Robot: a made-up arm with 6 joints. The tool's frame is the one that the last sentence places. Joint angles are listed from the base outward.
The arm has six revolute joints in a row. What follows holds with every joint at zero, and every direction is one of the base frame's. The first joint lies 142.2 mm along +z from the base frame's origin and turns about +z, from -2.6 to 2.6 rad. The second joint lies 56.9 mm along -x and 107.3 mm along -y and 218.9 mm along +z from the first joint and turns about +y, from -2.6 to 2.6 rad. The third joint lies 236.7 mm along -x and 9.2 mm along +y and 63.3 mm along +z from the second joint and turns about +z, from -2.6 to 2.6 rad. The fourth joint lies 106.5 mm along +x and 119.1 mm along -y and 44.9 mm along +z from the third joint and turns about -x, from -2.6 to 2.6 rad. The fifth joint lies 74 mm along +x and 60.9 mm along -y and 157.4 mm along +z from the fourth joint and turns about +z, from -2.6 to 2.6 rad. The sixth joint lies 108.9 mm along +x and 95.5 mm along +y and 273 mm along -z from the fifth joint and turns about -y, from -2.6 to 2.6 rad. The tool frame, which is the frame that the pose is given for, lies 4.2 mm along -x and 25.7 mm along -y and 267.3 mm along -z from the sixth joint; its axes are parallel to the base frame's.
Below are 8 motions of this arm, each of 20 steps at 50 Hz.
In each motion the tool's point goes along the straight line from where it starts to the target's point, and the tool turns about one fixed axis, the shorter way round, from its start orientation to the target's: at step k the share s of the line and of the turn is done. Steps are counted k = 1, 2, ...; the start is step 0. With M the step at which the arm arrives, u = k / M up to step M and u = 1 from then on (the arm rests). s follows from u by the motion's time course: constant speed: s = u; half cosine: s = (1 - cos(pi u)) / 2; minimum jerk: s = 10 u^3 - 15 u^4 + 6 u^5.
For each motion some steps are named. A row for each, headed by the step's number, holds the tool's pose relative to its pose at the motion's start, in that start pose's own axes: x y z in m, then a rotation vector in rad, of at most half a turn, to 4 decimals.
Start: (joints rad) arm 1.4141 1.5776 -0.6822 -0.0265 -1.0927 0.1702
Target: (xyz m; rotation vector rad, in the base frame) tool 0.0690 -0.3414 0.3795 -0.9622 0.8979 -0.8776
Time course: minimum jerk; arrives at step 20
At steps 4, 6, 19, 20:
4: -0.0232 0.0040 0.0037 0.0178 0.0718 0.0119
6: -0.0653 0.0112 0.0105 0.0502 0.2021 0.0335
19: -0.4001 0.0683 0.0644 0.3078 1.2380 0.2050
20: -0.4006 0.0684 0.0644 0.3081 1.2395 0.2053

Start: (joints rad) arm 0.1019 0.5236 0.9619 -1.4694 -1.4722 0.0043
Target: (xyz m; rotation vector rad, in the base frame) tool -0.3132 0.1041 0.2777 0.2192 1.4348 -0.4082
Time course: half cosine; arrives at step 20
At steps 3, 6, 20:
3: 0.0065 -0.0023 0.0085 -0.0039 -0.0256 0.0052
6: 0.0244 -0.0087 0.0320 -0.0147 -0.0968 0.0196
20: 0.1186 -0.0423 0.1551 -0.0711 -0.4696 0.0949

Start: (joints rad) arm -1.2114 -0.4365 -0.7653 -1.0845 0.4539 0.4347
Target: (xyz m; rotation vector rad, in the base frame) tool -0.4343 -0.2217 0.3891 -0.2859 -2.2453 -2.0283
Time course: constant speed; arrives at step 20
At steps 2, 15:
2: 0.0168 -0.0232 0.0171 -0.0404 -0.0694 -0.0440
15: 0.1262 -0.1744 0.1282 -0.3029 -0.5202 -0.3300

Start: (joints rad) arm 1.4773 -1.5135 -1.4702 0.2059 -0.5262 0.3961
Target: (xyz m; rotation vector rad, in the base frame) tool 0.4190 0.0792 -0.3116 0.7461 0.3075 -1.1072
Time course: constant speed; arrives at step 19
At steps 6, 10, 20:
6: -0.0116 -0.0632 -0.0017 -0.1521 -0.0087 -0.1544
10: -0.0194 -0.1054 -0.0028 -0.2536 -0.0145 -0.2573
20: -0.0368 -0.2002 -0.0054 -0.4818 -0.0276 -0.4889

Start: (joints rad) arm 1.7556 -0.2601 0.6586 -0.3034 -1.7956 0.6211
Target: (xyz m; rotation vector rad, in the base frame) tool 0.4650 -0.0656 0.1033 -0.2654 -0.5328 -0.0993
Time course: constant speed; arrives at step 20
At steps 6, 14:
6: 0.0235 -0.1016 0.0121 -0.2135 -0.0261 -0.1594
14: 0.0549 -0.2370 0.0282 -0.4981 -0.0610 -0.3720

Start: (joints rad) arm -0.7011 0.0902 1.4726 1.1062 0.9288 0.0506
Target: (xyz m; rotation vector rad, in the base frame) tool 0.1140 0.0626 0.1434 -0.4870 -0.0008 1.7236
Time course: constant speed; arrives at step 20
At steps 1, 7, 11, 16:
1: 0.0062 0.0009 0.0020 0.0151 -0.0230 0.0008
7: 0.0436 0.0066 0.0143 0.1060 -0.1607 0.0054
11: 0.0686 0.0103 0.0225 0.1666 -0.2525 0.0084
16: 0.0997 0.0150 0.0327 0.2423 -0.3673 0.0122

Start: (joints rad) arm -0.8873 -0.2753 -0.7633 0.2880 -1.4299 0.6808
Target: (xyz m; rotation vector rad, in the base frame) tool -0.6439 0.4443 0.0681 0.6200 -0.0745 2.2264
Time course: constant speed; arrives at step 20
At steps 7, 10, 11, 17, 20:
7: -0.0320 -0.1954 0.0446 -0.1883 0.0567 -0.2325
10: -0.0457 -0.2791 0.0638 -0.2690 0.0810 -0.3321
11: -0.0503 -0.3070 0.0701 -0.2959 0.0891 -0.3653
17: -0.0777 -0.4745 0.1084 -0.4572 0.1378 -0.5645
20: -0.0914 -0.5582 0.1275 -0.5379 0.1621 -0.6642

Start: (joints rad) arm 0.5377 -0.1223 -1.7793 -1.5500 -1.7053 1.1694
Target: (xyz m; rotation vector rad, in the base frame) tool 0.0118 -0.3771 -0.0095 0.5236 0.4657 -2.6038
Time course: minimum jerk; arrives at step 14
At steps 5, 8, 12, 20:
5: -0.0008 0.0038 -0.0093 -0.0359 -0.0187 0.0281
8: -0.0020 0.0098 -0.0239 -0.0921 -0.0479 0.0721
12: -0.0030 0.0151 -0.0369 -0.1424 -0.0740 0.1113
20: -0.0031 0.0154 -0.0378 -0.1458 -0.0757 0.1140

